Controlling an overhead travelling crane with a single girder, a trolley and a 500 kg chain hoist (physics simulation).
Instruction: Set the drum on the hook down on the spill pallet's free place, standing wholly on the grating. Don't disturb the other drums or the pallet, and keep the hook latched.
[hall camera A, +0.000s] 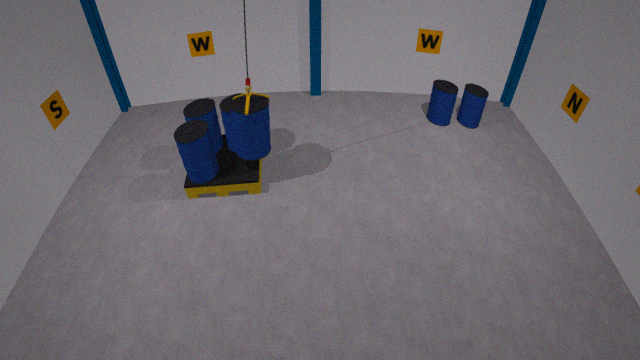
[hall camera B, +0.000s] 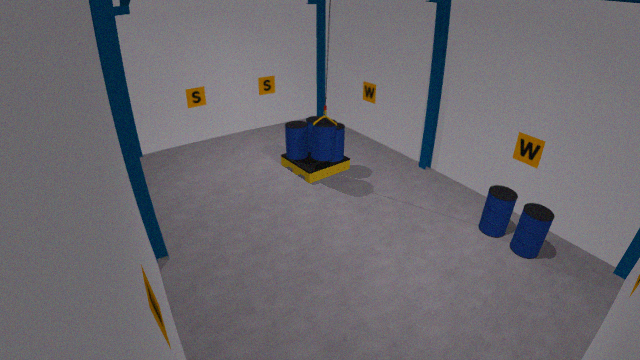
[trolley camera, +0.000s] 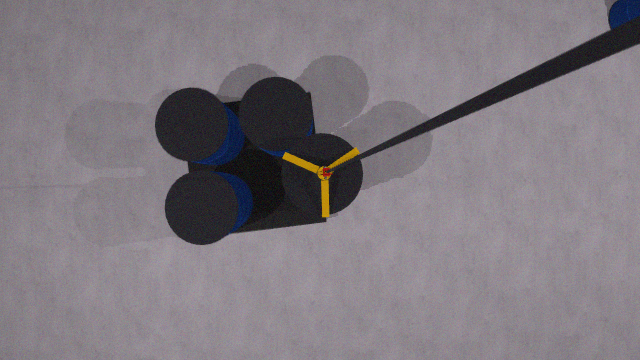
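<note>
My gripper, the hook with its yellow three-armed lifter (hall camera A: 248, 90) (hall camera B: 325, 114) (trolley camera: 325, 173), is shut on a blue drum (hall camera A: 250, 135) (hall camera B: 323, 142) (trolley camera: 305, 190). The drum hangs upright above the right part of the spill pallet (hall camera A: 224, 189) (hall camera B: 330, 170) (trolley camera: 295, 216); in the trolley view its lid reaches past the pallet's right edge. On the pallet stand a near-left drum (hall camera A: 197, 152) (hall camera B: 296, 141) (trolley camera: 200, 207), a far-left drum (hall camera A: 202, 110) (trolley camera: 191, 125) and a far-right drum (hall camera B: 340, 142) (trolley camera: 274, 112). The held drum mostly hides the far-right one in hall camera A and overlaps its lid's edge in the trolley view.
Two blue drums (hall camera A: 442, 103) (hall camera A: 472, 106) (hall camera B: 498, 211) (hall camera B: 531, 231) stand on the floor by the west wall, well north of the pallet. Part of a blue drum (trolley camera: 625, 15) shows at the trolley view's top right. Blue columns (hall camera A: 315, 47) (hall camera B: 435, 85) stand along the walls.
</note>
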